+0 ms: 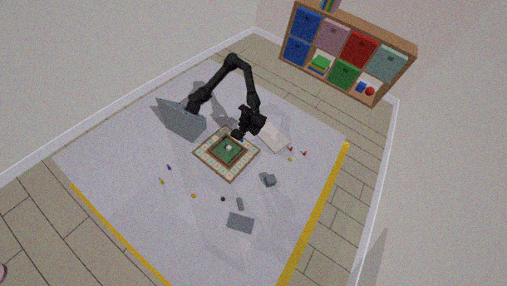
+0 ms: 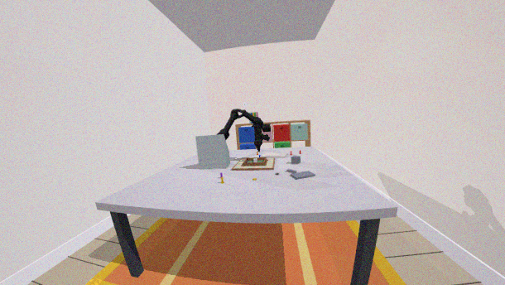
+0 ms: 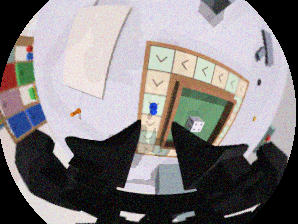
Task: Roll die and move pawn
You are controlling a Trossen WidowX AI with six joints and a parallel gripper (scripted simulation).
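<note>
Right now my gripper tip is 5 cm above the blue pawn. Round my gripper tip: white die 4 cm behind, 9 cm to the right, 5 cm below; then grey slab 22 cm ahead, 42 cm to the right, 7 cm below; then white pad 15 cm ahead, 15 cm to the left, 7 cm below.
</note>
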